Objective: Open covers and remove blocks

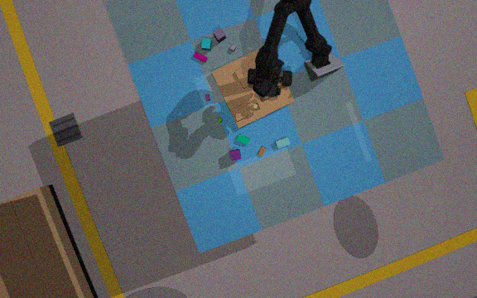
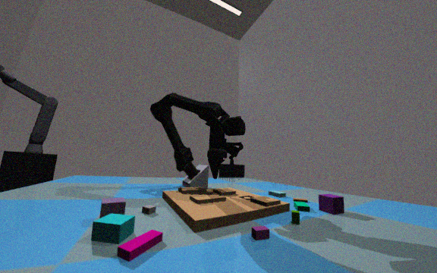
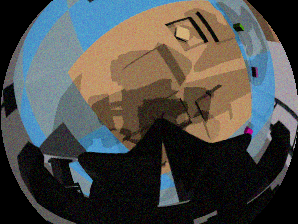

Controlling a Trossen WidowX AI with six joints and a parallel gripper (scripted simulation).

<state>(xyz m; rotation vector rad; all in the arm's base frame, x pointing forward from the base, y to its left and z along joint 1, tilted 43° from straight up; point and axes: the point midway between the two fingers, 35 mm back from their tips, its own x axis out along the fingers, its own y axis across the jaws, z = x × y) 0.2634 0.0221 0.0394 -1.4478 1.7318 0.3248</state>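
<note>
Now: the grey block 22 cm to the right of my gripper tip, 8 cm ahead of it and 7 cm below it. Round my gripper tip: lime block: 27 cm ahead, 8 cm to the left, 6 cm below; then green block: 20 cm to the left, 20 cm ahead, 7 cm below; then magenta block: 28 cm ahead, 6 cm below, 5 cm to the right.
</note>
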